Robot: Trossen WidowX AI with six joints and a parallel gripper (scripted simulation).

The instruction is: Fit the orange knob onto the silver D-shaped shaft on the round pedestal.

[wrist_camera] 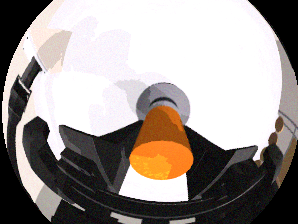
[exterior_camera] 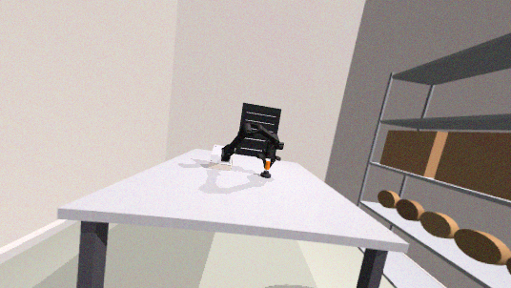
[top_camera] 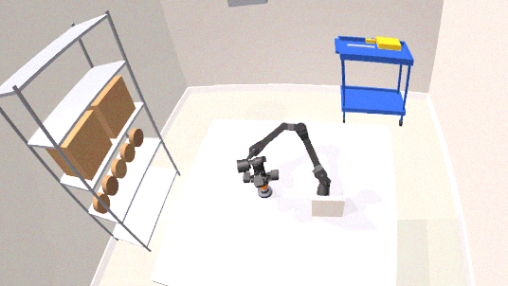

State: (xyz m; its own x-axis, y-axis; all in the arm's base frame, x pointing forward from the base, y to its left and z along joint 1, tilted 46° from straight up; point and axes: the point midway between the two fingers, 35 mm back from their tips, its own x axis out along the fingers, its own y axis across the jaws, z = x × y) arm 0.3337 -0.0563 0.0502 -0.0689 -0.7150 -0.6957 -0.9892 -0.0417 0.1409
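The orange knob is 30 mm above my gripper tip. Round my gripper tip: pedestal: 40 mm below.
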